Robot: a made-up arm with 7 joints.
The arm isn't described. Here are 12 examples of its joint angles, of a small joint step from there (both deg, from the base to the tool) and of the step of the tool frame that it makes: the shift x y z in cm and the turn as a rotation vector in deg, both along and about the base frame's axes.
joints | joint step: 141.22 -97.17 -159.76 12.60 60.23 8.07 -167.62 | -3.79 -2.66 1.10 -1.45 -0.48 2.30 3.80
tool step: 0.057 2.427 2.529 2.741 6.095 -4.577
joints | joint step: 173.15 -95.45 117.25 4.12 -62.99 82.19 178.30 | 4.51 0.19 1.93 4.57 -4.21 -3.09 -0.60
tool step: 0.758 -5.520 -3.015 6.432 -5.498 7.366
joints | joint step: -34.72 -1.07 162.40 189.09 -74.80 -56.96 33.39 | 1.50 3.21 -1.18 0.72 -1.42 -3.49 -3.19
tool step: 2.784 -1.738 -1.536 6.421 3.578 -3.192
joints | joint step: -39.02 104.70 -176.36 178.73 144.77 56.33 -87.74 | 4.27 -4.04 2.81 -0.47 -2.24 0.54 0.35
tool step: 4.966 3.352 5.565 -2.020 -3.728 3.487
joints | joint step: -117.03 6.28 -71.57 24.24 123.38 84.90 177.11 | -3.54 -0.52 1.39 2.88 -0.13 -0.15 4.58
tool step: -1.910 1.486 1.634 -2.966 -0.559 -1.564
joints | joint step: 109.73 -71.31 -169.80 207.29 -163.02 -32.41 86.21 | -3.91 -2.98 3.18 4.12 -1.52 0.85 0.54
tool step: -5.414 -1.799 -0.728 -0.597 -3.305 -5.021
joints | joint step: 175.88 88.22 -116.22 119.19 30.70 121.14 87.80 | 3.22 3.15 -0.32 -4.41 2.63 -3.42 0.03
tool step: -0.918 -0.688 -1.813 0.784 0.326 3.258
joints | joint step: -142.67 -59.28 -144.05 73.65 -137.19 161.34 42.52 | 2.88 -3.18 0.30 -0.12 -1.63 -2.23 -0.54
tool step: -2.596 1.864 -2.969 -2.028 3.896 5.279
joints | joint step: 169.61 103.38 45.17 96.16 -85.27 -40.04 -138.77 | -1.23 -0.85 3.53 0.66 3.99 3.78 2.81
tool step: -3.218 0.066 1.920 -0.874 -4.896 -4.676
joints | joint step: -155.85 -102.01 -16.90 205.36 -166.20 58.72 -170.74 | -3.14 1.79 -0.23 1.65 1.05 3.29 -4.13
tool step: 0.436 -3.706 0.583 -0.019 3.501 -0.396
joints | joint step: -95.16 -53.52 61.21 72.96 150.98 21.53 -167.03 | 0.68 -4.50 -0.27 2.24 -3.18 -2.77 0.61
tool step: -0.041 4.023 1.506 -6.818 0.864 -1.056
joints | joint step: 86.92 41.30 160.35 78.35 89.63 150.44 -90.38 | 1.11 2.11 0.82 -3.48 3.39 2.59 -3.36
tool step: 0.567 1.490 -0.687 -2.786 -3.814 7.174
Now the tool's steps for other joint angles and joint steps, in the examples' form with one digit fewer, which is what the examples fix.
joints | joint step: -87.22 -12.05 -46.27 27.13 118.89 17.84 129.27 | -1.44 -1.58 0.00 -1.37 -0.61 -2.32 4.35
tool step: 0.00 1.53 -0.25 0.81 -3.54 -4.55
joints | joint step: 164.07 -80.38 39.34 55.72 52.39 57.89 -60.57 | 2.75 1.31 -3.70 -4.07 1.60 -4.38 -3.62
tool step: -1.28 3.86 1.14 -4.43 1.44 1.39
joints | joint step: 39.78 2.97 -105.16 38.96 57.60 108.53 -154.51 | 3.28 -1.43 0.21 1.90 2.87 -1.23 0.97
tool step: 2.44 0.13 1.18 -0.48 -2.34 0.61
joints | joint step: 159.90 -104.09 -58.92 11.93 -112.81 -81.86 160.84 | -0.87 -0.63 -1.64 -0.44 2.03 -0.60 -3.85
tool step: 0.59 0.36 -0.04 -1.37 4.80 -1.51
